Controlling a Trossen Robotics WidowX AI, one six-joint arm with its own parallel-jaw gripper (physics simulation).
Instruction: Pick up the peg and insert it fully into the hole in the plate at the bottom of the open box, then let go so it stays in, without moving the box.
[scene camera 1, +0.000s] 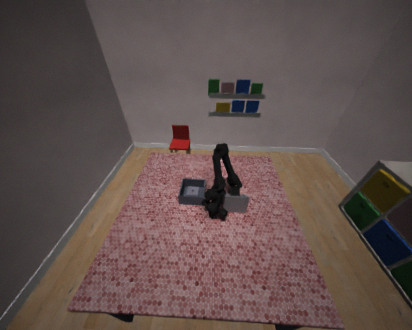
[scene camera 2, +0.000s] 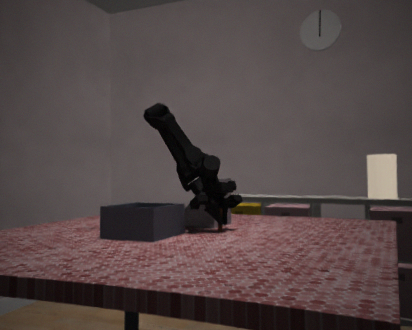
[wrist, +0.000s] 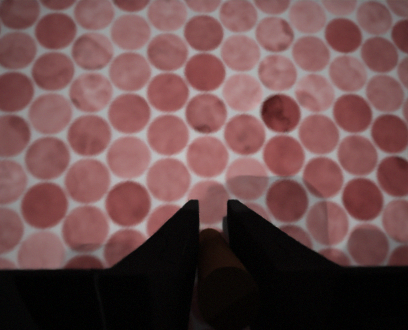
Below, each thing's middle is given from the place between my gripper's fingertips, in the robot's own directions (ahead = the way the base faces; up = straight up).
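Dark grey box (scene camera 2: 146, 222): 2 cm above my hand, 17 cm ahead of it, 19 cm to the right of it.
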